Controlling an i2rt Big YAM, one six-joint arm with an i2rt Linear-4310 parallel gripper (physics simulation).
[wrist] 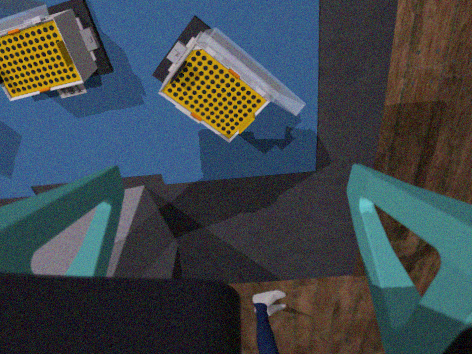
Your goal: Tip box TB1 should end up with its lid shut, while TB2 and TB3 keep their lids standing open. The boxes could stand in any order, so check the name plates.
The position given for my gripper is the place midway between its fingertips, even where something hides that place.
Note:
In view: my gripper (235,177) and a clear lid (216,42).

